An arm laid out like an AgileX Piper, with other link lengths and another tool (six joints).
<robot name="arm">
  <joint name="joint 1" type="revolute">
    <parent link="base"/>
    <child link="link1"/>
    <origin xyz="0 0 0.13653" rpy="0 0 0"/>
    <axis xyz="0 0 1"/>
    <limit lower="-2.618" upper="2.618"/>
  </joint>
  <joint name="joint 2" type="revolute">
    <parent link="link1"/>
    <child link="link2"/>
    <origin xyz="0 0 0" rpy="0 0 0"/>
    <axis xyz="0 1 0"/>
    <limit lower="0" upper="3.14"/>
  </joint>
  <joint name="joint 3" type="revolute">
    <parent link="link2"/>
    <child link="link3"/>
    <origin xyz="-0.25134 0 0.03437" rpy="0 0 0"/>
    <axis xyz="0 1 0"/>
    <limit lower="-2.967" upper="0"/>
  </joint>
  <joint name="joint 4" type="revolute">
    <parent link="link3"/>
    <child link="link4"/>
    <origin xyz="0.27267 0 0.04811" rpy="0 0 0"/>
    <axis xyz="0.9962 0 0.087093"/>
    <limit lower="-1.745" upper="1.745"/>
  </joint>
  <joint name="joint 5" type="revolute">
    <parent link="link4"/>
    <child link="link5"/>
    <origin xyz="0 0 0" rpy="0 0 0"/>
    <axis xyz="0 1 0"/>
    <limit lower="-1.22" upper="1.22"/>
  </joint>
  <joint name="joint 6" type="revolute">
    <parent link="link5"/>
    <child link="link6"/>
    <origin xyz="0.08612 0 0.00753" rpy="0 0 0"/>
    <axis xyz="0.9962 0 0.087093"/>
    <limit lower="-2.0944" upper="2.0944"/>
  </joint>
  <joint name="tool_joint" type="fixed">
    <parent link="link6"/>
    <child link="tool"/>
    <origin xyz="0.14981 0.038 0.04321" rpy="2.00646 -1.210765 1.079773"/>
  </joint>
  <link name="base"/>
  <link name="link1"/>
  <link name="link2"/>
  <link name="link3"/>
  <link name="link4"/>
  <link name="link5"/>
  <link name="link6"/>
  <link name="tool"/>
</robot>
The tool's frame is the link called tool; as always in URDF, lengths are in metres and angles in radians.
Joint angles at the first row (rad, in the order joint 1, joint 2, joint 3, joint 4, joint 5, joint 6):
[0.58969 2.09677 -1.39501 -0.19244 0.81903 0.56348]
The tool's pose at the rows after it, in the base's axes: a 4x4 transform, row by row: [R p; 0 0 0 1], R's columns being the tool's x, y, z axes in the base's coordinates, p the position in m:
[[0.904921 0.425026 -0.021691 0.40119], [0.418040 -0.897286 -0.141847 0.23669], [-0.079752 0.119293 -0.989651 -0.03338], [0 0 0 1]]
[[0.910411 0.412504 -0.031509 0.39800], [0.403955 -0.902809 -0.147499 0.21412], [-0.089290 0.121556 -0.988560 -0.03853], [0 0 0 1]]
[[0.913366 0.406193 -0.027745 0.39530], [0.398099 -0.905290 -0.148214 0.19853], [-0.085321 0.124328 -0.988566 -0.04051], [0 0 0 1]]
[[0.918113 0.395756 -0.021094 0.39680], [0.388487 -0.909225 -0.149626 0.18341], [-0.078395 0.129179 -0.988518 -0.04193], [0 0 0 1]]
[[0.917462 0.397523 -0.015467 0.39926], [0.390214 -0.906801 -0.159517 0.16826], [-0.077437 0.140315 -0.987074 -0.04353], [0 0 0 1]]
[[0.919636 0.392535 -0.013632 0.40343], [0.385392 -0.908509 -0.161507 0.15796], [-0.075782 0.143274 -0.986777 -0.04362], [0 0 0 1]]
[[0.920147 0.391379 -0.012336 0.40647], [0.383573 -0.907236 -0.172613 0.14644], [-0.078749 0.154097 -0.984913 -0.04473], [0 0 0 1]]
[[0.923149 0.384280 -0.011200 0.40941], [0.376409 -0.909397 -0.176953 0.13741], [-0.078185 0.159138 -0.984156 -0.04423], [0 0 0 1]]
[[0.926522 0.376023 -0.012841 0.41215], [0.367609 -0.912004 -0.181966 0.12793], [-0.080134 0.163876 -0.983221 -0.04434], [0 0 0 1]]
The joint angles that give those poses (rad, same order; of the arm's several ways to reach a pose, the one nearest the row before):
[0.55483 2.06545 -1.34345 -0.19244 0.78914 0.55442]
[0.51186 2.03535 -1.27568 -0.19448 0.75764 0.53199]
[0.48146 2.00587 -1.21808 -0.20107 0.72313 0.51704]
[0.44768 1.98831 -1.18114 -0.21011 0.69470 0.50361]
[0.41265 1.97888 -1.15835 -0.22251 0.67658 0.47635]
[0.38420 1.97785 -1.15562 -0.22252 0.66991 0.45351]
[0.35801 1.97786 -1.15134 -0.23424 0.66583 0.43647]
[0.33599 1.97546 -1.14937 -0.23877 0.66375 0.42496]
[0.31322 1.97548 -1.14940 -0.24268 0.66376 0.41357]

